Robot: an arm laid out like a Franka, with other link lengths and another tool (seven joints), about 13 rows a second.
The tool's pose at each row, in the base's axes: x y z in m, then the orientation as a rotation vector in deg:
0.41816 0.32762 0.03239 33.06 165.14 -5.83
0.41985 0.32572 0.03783 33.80 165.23 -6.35
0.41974 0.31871 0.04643 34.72 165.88 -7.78
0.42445 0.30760 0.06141 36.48 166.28 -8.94
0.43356 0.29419 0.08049 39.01 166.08 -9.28
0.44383 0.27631 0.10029 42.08 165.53 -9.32
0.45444 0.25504 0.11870 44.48 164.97 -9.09
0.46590 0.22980 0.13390 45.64 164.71 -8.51
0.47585 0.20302 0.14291 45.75 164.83 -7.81
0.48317 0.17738 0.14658 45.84 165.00 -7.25
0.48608 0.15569 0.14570 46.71 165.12 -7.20
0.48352 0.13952 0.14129 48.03 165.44 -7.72
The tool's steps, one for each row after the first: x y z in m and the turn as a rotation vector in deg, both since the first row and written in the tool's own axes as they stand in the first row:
-0.00337 -0.00125 -0.00481 0.44 0.19 0.43
-0.00769 -0.00799 -0.01249 1.58 0.87 0.82
-0.01922 -0.01682 -0.02510 2.59 1.53 1.81
-0.03644 -0.02619 -0.04068 3.05 1.88 3.45
-0.05654 -0.03924 -0.05627 3.33 2.09 5.51
-0.07791 -0.05524 -0.07008 3.37 2.19 7.16
-0.10087 -0.07448 -0.08018 3.08 2.30 7.99
-0.12176 -0.09556 -0.08434 2.64 2.50 8.08
-0.13872 -0.11645 -0.08387 2.31 2.74 8.15
-0.14927 -0.13528 -0.08018 2.39 3.09 8.67
-0.15208 -0.15105 -0.07462 2.93 3.71 9.40

